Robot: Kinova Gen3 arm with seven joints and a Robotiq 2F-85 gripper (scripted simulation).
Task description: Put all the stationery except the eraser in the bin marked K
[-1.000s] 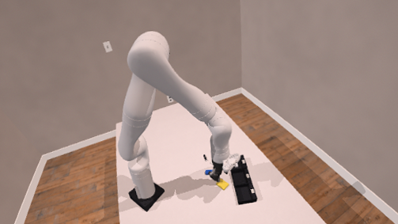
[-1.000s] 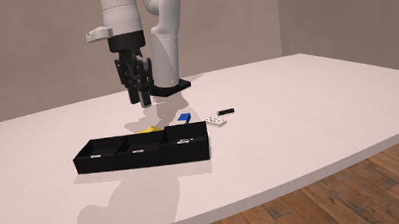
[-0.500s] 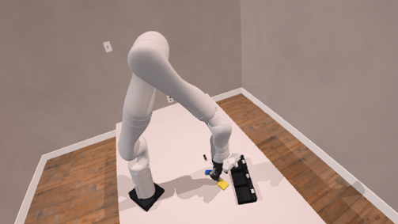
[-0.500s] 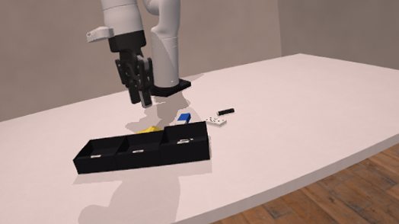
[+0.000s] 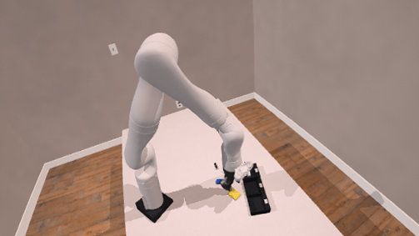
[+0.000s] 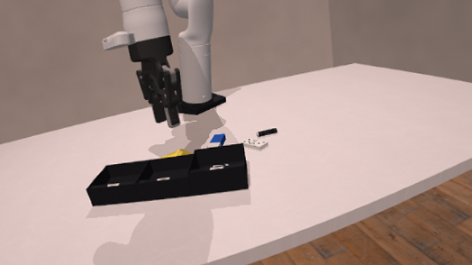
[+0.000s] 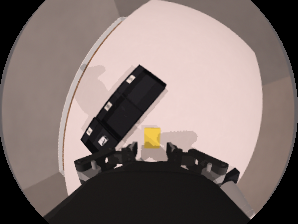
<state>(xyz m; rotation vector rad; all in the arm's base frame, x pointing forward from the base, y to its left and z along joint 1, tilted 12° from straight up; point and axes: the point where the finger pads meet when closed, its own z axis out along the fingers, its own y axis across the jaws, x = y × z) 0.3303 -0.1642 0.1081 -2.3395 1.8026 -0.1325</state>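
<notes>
Now: hand 90 mm above the yellow pad. Round my hand: blue block: 90 mm to the left, 80 mm below; then white domino: 40 mm ahead, 150 mm to the left, 90 mm below; then white-grey thing: 120 mm ahead, 50 mm to the left, 80 mm below.
</notes>
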